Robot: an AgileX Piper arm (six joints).
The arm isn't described. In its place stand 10 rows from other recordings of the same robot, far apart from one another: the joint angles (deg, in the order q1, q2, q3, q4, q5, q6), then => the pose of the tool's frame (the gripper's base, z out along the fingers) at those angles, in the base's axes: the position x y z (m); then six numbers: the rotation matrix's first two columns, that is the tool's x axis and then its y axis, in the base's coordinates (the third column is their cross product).
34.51, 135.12, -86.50, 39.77, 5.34, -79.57 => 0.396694 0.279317 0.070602 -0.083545 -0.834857 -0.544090 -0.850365 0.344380 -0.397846
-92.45, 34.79, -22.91, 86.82, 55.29, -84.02 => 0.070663 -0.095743 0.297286 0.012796 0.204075 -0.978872 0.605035 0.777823 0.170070
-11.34, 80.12, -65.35, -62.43, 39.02, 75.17 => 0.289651 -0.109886 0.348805 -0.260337 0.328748 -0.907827 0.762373 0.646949 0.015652
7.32, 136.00, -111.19, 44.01, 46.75, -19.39 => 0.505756 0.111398 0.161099 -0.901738 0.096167 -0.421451 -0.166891 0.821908 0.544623
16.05, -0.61, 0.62, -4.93, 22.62, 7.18 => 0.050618 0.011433 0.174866 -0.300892 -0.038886 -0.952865 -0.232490 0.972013 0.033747
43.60, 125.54, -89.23, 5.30, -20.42, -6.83 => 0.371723 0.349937 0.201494 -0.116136 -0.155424 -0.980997 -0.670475 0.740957 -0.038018
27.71, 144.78, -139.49, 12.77, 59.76, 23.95 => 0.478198 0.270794 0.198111 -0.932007 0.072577 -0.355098 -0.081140 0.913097 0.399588
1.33, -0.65, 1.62, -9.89, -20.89, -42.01 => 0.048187 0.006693 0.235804 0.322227 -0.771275 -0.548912 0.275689 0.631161 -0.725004
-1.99, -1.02, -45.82, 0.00, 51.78, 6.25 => -0.054356 0.001889 0.367409 0.004758 0.108767 -0.994056 0.034412 0.993461 0.108867
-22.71, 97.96, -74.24, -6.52, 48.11, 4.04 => 0.327117 -0.145242 0.254415 -0.849249 0.349317 -0.395922 0.410799 0.908223 -0.079845
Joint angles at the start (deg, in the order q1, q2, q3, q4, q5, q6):
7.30, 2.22, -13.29, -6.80, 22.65, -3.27
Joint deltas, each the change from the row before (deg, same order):
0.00, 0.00, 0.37, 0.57, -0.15, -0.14
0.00, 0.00, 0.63, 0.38, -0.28, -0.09
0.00, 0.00, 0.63, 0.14, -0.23, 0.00
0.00, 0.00, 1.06, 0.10, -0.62, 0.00
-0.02, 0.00, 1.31, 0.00, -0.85, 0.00
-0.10, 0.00, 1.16, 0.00, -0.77, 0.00
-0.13, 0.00, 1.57, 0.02, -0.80, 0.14
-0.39, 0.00, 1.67, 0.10, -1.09, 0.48
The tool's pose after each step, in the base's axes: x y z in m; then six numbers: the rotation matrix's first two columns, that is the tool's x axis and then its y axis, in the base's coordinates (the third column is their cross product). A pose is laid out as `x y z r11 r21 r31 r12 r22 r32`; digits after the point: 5 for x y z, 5 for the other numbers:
0.04518 0.00198 0.25095 -0.10026 -0.17336 -0.97974 -0.10334 0.98119 -0.16304
0.04604 0.00236 0.24778 -0.10645 -0.16981 -0.97971 -0.10682 0.98156 -0.15853
0.04688 0.00259 0.24453 -0.11336 -0.16860 -0.97914 -0.10895 0.98166 -0.15642
0.04827 0.00292 0.23942 -0.12080 -0.16834 -0.97830 -0.11161 0.98157 -0.15512
0.04989 0.00323 0.23321 -0.12844 -0.16978 -0.97708 -0.11389 0.98124 -0.15554
0.05123 0.00342 0.22771 -0.13514 -0.17082 -0.97599 -0.11450 0.98112 -0.15586
0.05282 0.00363 0.21984 -0.14865 -0.16983 -0.97420 -0.11538 0.98139 -0.15348
0.05437 0.00366 0.21179 -0.16043 -0.16065 -0.97389 -0.11097 0.98335 -0.14393

